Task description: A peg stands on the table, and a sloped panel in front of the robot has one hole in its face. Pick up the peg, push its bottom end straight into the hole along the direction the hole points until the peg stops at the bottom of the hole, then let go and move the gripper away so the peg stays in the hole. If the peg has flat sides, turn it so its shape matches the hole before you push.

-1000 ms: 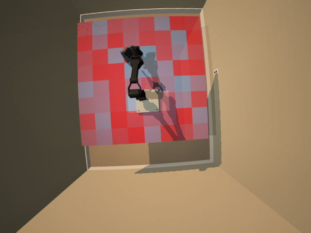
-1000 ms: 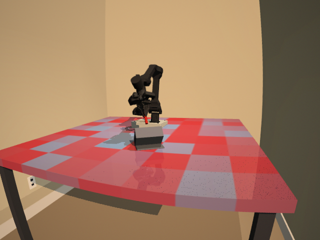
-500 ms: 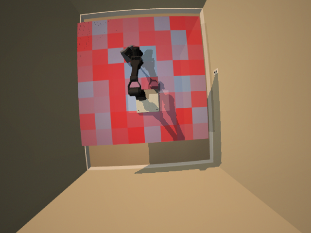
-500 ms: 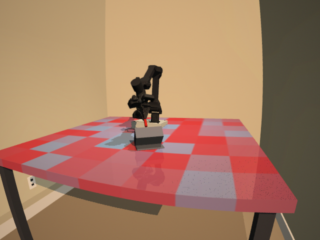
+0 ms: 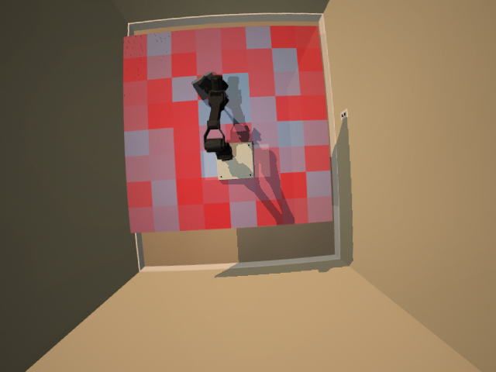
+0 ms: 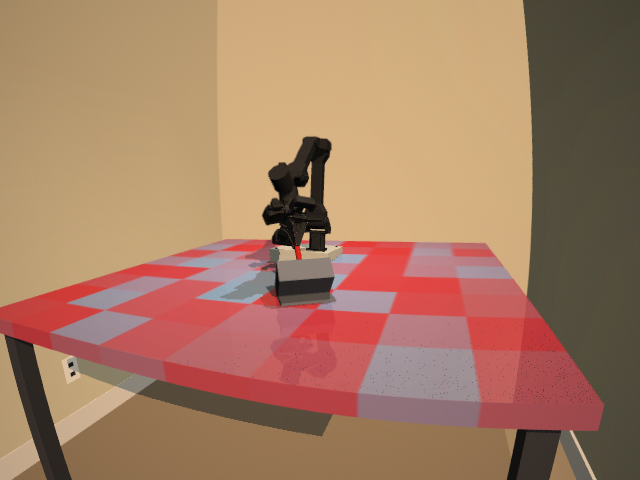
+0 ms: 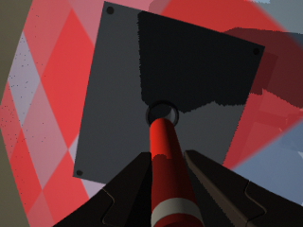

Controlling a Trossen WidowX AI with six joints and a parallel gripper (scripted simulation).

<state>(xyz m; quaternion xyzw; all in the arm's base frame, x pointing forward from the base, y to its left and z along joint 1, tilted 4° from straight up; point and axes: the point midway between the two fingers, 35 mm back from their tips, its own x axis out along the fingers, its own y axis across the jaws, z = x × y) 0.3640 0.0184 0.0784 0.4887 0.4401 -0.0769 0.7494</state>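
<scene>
The dark sloped panel is 7 cm below my gripper tip, 6 cm ahead of it and 3 cm to the left of it. From my gripper tip the other things lie so: red peg (1 cm behind, 1 cm above).
</scene>
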